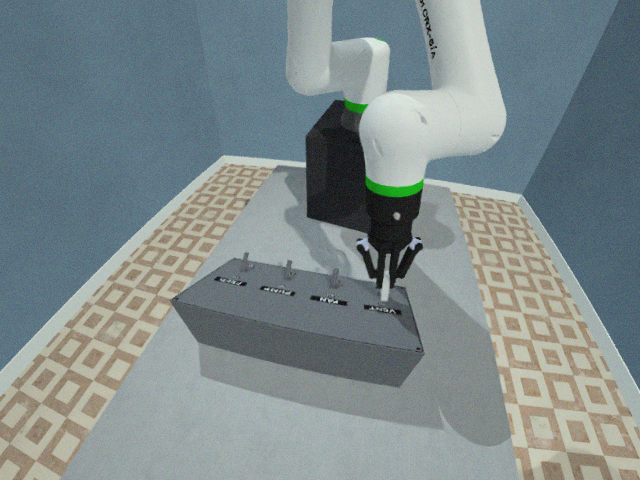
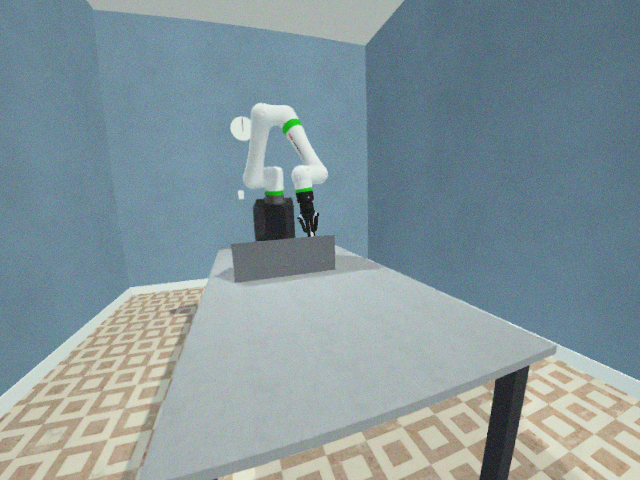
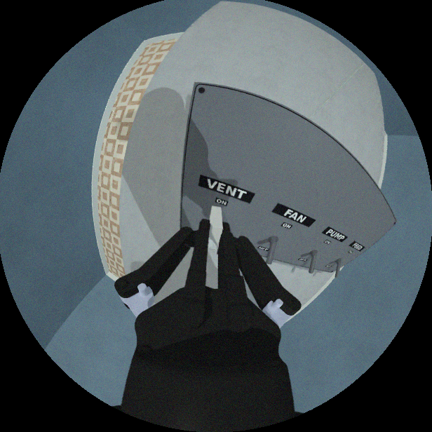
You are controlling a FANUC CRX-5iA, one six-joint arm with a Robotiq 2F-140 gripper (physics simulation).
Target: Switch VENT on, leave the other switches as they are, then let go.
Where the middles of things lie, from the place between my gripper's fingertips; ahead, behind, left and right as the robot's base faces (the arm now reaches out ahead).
I see my gripper 19 cm to the left of the grey switch box (image 1: 303, 321), 3 cm above it and 2 cm short of it.
